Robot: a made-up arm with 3 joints. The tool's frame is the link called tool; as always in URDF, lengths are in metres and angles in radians.
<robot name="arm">
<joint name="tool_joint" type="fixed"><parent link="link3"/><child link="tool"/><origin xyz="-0.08 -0.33 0.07" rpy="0 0 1.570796"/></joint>
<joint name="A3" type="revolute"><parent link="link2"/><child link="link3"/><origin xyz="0.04 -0.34 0.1" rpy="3.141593 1.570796 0"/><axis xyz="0 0 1"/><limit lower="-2.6" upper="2.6"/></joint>
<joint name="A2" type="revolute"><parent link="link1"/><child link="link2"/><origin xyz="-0.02 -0.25 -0.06" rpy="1.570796 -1.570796 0"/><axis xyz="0 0 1"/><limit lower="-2.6" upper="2.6"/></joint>
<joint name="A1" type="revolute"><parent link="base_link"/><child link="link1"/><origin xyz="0 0 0.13" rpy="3.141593 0 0"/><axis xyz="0 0 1"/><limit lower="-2.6" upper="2.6"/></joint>
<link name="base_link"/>
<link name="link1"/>
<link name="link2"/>
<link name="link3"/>
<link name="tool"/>
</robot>
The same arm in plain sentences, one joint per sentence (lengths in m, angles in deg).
The arm has three revolute joints in a row. What follows holds with every joint at zero, and every direction is one of the base frame's. Joint 1 lies 0.13 m along +z from the base frame's origin and turns about -z, from -148.97 to 148.97 deg. Joint 2 lies 0.02 m along -x and 0.25 m along +y and 0.06 m along +z from joint 1 and turns about +y, from -148.97 to 148.97 deg. Joint 3 lies 0.34 m along +x and 0.1 m along +y and 0.04 m along -z from joint 2 and turns about +z, from -148.97 to 148.97 deg. The tool frame, which is the frame that the pose is given for, lies 0.33 m along -x and 0.08 m along +y and 0.07 m along +z from joint 3; its axes are the base frame's turned by roll 0, pitch 0 and yaw 0 deg (as in URDF: about the fixed x, then y, then z).
